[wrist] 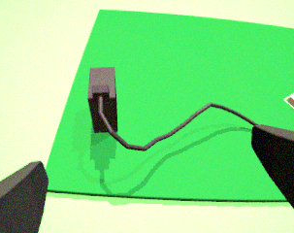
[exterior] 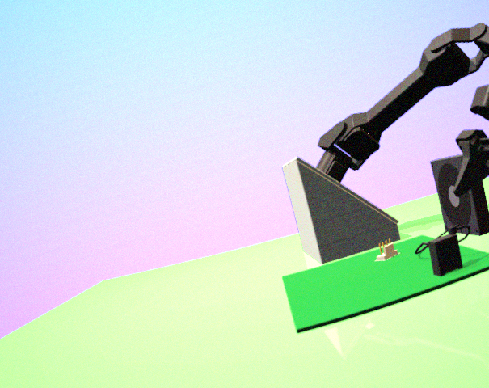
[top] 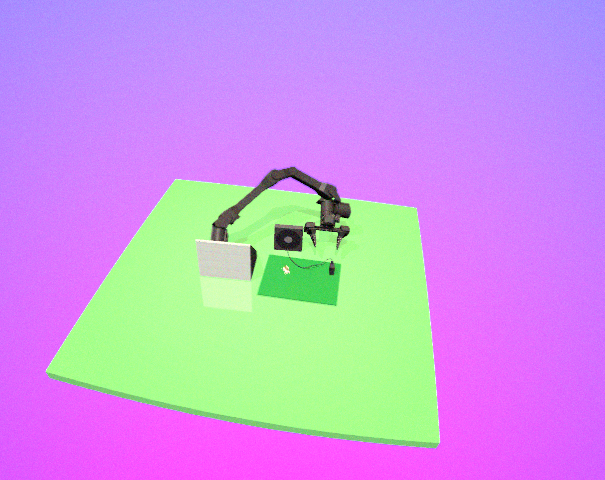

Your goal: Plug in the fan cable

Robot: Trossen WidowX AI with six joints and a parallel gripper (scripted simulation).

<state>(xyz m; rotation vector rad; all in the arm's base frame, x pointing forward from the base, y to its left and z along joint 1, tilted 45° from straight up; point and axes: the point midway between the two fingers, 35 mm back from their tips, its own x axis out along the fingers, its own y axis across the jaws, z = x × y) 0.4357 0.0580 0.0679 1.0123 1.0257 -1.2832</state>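
The dark fan plug lies 2 cm ahead of my gripper tip, 7 cm to the right of it and 5 cm below it. Round my gripper tip: black fan (16 cm behind, 7 cm to the left, 1 cm below); then dark green board (10 cm behind, 11 cm to the right, 8 cm below).
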